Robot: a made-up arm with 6 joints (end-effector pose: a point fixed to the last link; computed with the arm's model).
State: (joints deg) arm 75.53 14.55 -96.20 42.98 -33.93 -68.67
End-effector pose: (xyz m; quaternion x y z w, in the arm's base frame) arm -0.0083 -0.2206 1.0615 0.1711 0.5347 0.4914 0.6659
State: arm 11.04 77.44 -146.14 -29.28 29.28 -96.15
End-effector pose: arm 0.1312 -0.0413 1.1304 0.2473 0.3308 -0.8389 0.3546
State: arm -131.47 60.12 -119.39 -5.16 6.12 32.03
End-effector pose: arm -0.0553 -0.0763 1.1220 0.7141 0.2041 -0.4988 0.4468
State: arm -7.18 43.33 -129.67 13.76 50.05 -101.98
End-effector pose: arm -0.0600 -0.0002 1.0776 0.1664 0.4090 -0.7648 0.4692
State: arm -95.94 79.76 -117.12 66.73 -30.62 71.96
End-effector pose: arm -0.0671 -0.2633 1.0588 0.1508 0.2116 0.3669 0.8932
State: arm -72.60 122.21 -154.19 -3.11 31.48 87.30
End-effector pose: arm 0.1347 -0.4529 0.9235 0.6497 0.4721 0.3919 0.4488
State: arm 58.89 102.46 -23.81 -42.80 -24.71 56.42
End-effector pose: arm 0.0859 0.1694 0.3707 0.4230 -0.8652 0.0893 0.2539
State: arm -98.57 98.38 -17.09 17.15 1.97 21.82
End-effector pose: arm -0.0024 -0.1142 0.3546 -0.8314 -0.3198 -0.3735 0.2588
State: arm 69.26 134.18 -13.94 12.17 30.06 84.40
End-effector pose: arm -0.0222 -0.0858 0.3619 -0.4182 -0.5898 0.4124 0.5542
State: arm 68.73 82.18 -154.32 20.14 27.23 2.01
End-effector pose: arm 0.0340 0.1123 1.1454 -0.4001 0.6780 0.4401 0.4318
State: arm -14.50 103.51 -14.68 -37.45 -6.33 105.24
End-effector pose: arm 0.1146 -0.0390 0.3451 -0.5456 -0.6659 -0.2708 0.4308
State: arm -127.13 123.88 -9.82 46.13 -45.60 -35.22
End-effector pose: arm -0.0324 0.0168 0.3213 -0.8413 -0.1737 -0.1718 0.4823
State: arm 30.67 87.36 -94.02 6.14 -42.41 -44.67
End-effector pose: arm 0.3527 0.1773 0.9083 0.0822 0.6994 -0.1736 0.6884
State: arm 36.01 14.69 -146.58 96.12 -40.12 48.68
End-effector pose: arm -0.3684 -0.3580 0.9289 -0.5596 -0.3060 0.7633 0.1032
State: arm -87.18 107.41 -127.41 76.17 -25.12 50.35
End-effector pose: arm -0.0055 -0.4519 0.9335 0.3857 0.1842 0.4323 0.7940
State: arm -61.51 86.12 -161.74 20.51 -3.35 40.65
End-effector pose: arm 0.0378 -0.0625 1.1908 0.2133 0.5196 0.0462 0.8261
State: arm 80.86 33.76 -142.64 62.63 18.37 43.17
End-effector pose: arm -0.0806 -0.3266 1.0832 -0.6440 0.0697 0.7613 0.0292
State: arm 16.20 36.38 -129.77 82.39 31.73 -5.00
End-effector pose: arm -0.2220 0.0026 1.0912 -0.4456 0.5541 0.4532 0.5377
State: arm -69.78 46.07 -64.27 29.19 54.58 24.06
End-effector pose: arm 0.1202 -0.1845 0.7906 0.6156 0.7330 0.2829 0.0613
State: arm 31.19 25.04 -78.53 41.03 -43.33 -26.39
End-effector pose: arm 0.0156 -0.0535 1.0445 0.1894 0.5289 0.4068 0.7203
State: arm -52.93 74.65 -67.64 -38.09 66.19 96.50
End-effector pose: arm 0.1288 -0.2737 0.6954 -0.9119 -0.3497 -0.2063 0.0602
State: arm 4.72 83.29 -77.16 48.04 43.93 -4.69
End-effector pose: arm 0.3424 0.0828 0.7011 0.0307 -0.9589 -0.2291 0.1643
